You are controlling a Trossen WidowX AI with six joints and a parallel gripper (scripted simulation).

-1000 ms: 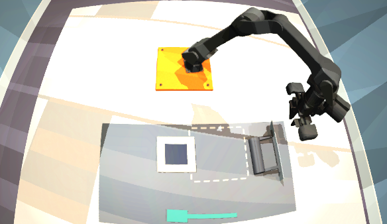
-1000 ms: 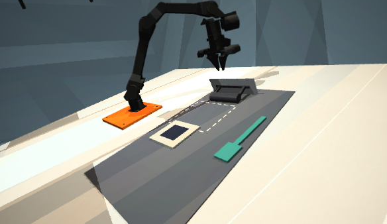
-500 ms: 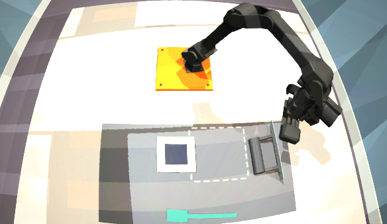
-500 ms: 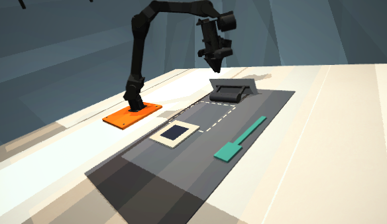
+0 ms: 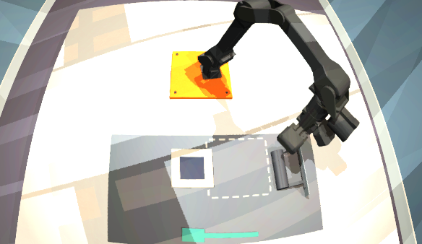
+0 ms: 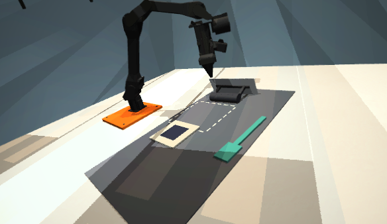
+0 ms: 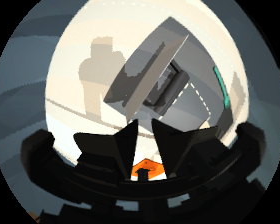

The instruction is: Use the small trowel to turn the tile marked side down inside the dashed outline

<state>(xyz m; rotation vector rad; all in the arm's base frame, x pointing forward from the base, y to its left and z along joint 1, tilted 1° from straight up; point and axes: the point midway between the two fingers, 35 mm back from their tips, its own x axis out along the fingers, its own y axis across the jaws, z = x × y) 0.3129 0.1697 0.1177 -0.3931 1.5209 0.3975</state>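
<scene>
Right now the small trowel is 6 cm below my gripper tip, 5 cm ahead of it and 1 cm to the right of it. From my gripper tip the other things lie so: teal flat tool (28 cm to the right, 21 cm ahead, 8 cm below); then grey mat (23 cm to the right, 11 cm below, 8 cm ahead); then tile (29 cm to the right, 8 cm below).
</scene>
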